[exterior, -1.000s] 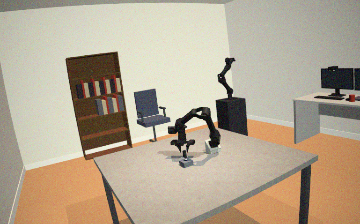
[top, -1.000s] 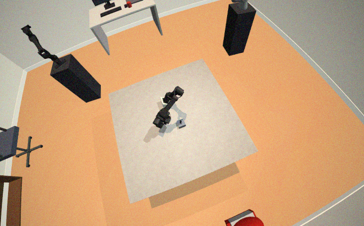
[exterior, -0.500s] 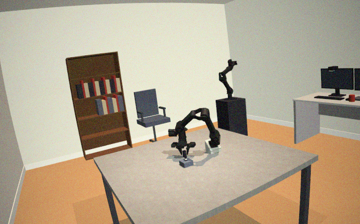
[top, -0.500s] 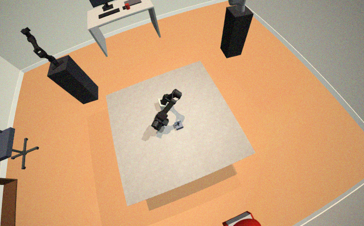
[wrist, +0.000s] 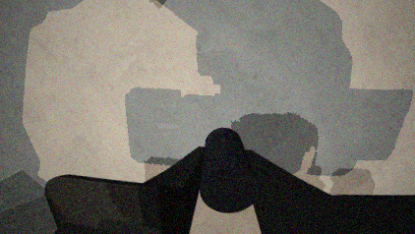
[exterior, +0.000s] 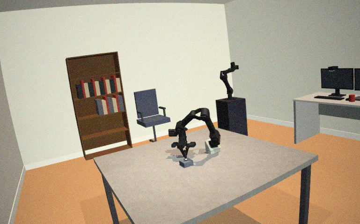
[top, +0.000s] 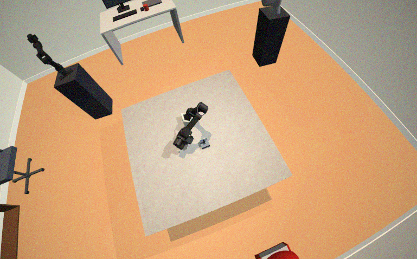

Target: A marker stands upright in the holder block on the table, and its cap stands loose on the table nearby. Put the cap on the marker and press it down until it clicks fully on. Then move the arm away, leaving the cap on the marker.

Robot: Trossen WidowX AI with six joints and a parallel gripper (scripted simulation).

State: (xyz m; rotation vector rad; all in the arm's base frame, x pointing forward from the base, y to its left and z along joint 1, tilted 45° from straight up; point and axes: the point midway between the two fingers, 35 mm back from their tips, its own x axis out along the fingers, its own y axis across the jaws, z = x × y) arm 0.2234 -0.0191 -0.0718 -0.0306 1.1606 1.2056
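The grey-blue holder block lies 60 mm ahead of my gripper tip and 160 mm to the left of it. Round my gripper tip: dark marker cap (10 mm above).
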